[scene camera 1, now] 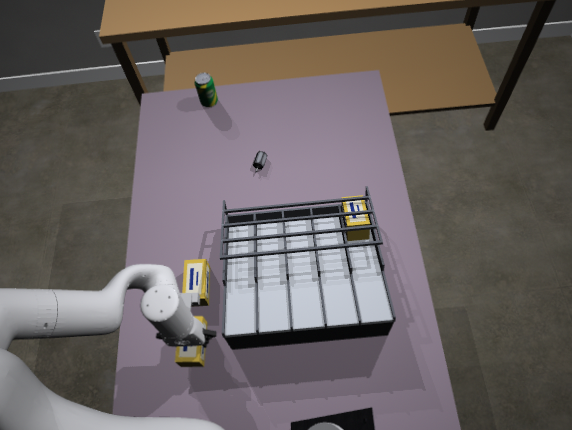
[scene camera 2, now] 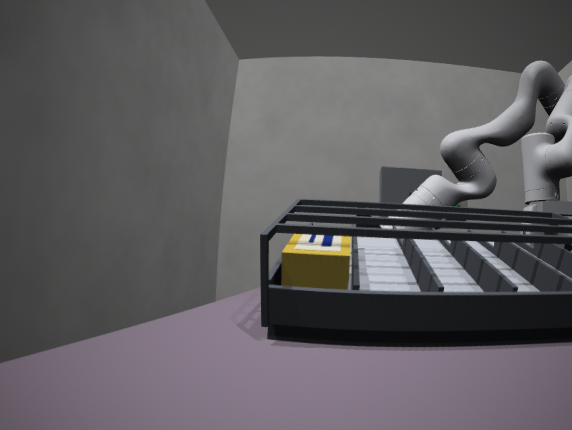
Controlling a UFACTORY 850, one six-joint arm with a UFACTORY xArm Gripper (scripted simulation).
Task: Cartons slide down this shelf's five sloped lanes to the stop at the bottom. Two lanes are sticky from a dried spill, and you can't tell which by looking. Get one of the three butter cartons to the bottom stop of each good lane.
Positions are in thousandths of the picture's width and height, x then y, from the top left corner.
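A stop (scene camera 1: 480, 499) is visible.
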